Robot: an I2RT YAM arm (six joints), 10 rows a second.
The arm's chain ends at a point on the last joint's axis. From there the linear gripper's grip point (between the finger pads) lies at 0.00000 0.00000 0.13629 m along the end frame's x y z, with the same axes.
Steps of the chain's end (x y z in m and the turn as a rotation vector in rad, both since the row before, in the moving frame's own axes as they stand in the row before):
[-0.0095, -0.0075, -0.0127, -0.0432, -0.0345, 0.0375]
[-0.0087, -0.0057, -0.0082, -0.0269, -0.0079, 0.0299]
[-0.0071, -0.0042, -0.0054, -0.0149, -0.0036, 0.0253]
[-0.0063, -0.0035, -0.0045, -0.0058, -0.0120, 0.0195]
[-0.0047, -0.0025, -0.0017, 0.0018, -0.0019, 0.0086]
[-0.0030, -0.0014, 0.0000, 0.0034, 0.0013, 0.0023]
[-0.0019, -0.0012, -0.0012, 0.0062, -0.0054, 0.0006]
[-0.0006, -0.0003, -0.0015, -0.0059, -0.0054, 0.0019]
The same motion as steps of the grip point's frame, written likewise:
[-0.0143, -0.0017, -0.0129, -0.0432, -0.0345, 0.0375]
[-0.0098, -0.0021, -0.0083, -0.0269, -0.0079, 0.0299]
[-0.0076, -0.0022, -0.0054, -0.0149, -0.0036, 0.0253]
[-0.0079, -0.0027, -0.0045, -0.0058, -0.0120, 0.0195]
[-0.0050, -0.0027, -0.0017, 0.0018, -0.0019, 0.0086]
[-0.0028, -0.0019, 0.0000, 0.0034, 0.0013, 0.0023]
[-0.0026, -0.0020, -0.0012, 0.0062, -0.0054, 0.0006]
[-0.0013, 0.0005, -0.0015, -0.0059, -0.0054, 0.0019]

